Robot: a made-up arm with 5 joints.
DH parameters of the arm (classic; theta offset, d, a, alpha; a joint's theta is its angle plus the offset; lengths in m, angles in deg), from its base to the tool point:
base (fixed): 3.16 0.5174 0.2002 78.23
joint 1: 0 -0.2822 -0.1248 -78.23
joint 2: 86.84 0.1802 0.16 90
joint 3: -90 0.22 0.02 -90
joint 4: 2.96 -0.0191 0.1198 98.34
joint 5: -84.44 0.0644 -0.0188 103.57
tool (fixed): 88.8 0.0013 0 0
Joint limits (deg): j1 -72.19..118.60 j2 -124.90..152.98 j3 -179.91..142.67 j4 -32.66..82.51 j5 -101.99..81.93
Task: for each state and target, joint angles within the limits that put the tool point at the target. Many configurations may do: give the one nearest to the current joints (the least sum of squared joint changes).
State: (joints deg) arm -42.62 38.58 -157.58 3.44 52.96
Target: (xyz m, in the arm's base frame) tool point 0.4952 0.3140 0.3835
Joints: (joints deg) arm -72.19 4.78 -124.72 -6.70 48.97
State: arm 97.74 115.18 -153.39 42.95 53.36
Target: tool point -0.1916 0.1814 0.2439
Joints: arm 73.58 137.91 -156.11 59.11 52.68
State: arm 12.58 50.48 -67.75 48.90 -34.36
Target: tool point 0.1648 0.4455 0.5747
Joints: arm 3.31 52.56 -62.45 32.20 -32.81
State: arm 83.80 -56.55 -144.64 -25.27 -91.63
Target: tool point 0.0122 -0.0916 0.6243
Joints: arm 67.72 -86.32 -149.95 -32.66 -91.40
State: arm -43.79 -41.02 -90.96 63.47 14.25
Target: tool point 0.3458 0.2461 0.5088
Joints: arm -70.15 -21.47 -80.11 65.55 16.01
